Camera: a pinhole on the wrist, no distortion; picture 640 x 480 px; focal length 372.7 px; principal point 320.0 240.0 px. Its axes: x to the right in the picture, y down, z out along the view. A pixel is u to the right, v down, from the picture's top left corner.
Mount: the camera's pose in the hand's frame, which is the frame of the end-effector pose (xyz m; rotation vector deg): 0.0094 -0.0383 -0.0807 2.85 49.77 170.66
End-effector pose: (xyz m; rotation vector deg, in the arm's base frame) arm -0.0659 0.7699 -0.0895 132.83 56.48 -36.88
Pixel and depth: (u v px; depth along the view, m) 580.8 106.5 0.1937
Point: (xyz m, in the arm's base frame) -0.0496 0.6046 -0.0178
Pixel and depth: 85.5 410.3 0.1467
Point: -0.0323 0.7859 -0.2167
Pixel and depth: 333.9 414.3 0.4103
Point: -0.1256 0.5268 -0.3610
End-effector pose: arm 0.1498 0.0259 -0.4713 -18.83 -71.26 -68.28
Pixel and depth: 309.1 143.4 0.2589
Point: 0.2197 0.1518 -0.3489
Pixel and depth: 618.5 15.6 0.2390
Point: 0.3291 0.2380 -0.5117
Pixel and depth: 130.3 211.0 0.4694
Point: 0.1459 0.2039 -0.0479
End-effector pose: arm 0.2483 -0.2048 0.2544 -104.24 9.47 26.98
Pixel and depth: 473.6 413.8 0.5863
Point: -0.0983 0.2853 0.1602
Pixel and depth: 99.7 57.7 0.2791
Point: 0.3263 -0.1730 -0.0334
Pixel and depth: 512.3 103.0 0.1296
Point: 0.1754 -0.2296 0.2075
